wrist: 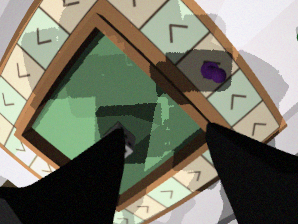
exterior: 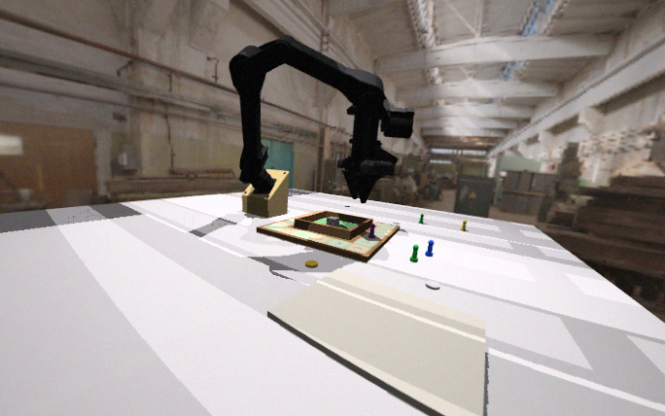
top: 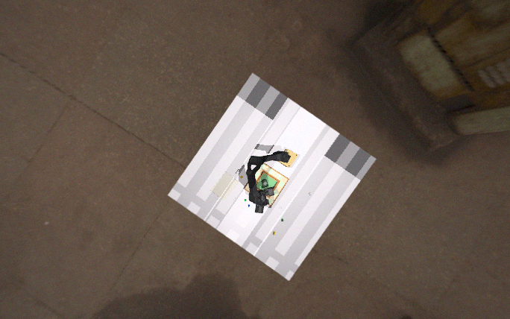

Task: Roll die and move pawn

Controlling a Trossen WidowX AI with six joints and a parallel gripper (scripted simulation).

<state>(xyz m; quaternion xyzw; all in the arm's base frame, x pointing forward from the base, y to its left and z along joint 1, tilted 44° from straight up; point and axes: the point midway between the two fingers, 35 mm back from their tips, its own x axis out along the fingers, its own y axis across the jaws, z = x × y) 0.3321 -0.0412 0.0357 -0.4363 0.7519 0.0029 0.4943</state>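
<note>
The purple pawn is 60 mm below my gripper tip, 50 mm ahead of it and 20 mm to the right of it. From my gripper tip the other things lie so: die: 70 mm below, 60 mm behind; green dice tray: 80 mm below, 60 mm behind, 20 mm to the left; blue pawn: 180 mm ahead, 80 mm below, 30 mm to the right.
</note>
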